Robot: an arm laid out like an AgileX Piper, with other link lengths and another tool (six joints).
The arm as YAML. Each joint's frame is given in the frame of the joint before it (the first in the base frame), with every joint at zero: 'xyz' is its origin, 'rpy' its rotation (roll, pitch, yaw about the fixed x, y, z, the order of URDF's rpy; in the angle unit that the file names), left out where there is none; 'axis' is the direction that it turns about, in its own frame. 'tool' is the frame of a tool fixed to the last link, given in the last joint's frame.
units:
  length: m
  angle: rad
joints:
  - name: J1
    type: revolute
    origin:
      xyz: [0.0, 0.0, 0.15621]
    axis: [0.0, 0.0, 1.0]
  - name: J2
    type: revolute
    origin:
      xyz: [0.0, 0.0, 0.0]
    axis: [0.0, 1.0, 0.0]
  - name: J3
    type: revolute
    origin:
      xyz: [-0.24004, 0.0, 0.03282]
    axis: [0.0, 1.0, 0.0]
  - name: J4
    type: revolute
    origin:
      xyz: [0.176, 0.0, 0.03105]
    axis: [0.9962, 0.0, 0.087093]
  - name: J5
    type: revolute
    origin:
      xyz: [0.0, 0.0, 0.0]
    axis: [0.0, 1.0, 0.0]
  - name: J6
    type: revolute
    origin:
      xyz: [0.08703, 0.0, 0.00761]
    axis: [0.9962, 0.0, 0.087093]
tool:
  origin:
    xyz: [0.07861, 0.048, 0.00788]
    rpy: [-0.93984, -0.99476, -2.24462]
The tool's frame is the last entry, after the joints.
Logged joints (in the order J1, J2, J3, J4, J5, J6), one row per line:
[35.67, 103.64, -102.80, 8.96, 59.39, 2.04]
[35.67, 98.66, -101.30, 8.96, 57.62, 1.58]
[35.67, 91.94, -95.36, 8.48, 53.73, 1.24]
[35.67, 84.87, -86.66, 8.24, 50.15, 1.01]
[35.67, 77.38, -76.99, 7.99, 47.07, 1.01]
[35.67, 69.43, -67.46, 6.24, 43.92, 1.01]
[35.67, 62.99, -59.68, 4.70, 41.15, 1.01]
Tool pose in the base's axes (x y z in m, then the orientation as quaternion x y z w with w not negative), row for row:
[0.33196, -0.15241, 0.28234, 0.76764, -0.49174, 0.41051, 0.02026]
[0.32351, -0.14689, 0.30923, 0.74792, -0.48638, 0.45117, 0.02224]
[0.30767, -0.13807, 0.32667, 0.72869, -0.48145, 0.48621, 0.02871]
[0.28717, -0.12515, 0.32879, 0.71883, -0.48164, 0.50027, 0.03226]
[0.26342, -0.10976, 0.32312, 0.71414, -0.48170, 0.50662, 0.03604]
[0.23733, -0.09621, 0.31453, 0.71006, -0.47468, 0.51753, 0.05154]
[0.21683, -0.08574, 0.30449, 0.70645, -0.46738, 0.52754, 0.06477]
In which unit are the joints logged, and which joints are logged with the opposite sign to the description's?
The joints are logged in degrees. Opposite sign: J1, J6.
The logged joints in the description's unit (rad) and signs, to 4 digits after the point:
[-0.6226, 1.8089, -1.7942, 0.1564, 1.0366, -0.0356]
[-0.6226, 1.7219, -1.7680, 0.1564, 1.0057, -0.0276]
[-0.6226, 1.6047, -1.6643, 0.1480, 0.9378, -0.0216]
[-0.6226, 1.4813, -1.5125, 0.1438, 0.8753, -0.0176]
[-0.6226, 1.3505, -1.3437, 0.1395, 0.8215, -0.0176]
[-0.6226, 1.2118, -1.1774, 0.1089, 0.7665, -0.0176]
[-0.6226, 1.0994, -1.0416, 0.0820, 0.7182, -0.0176]

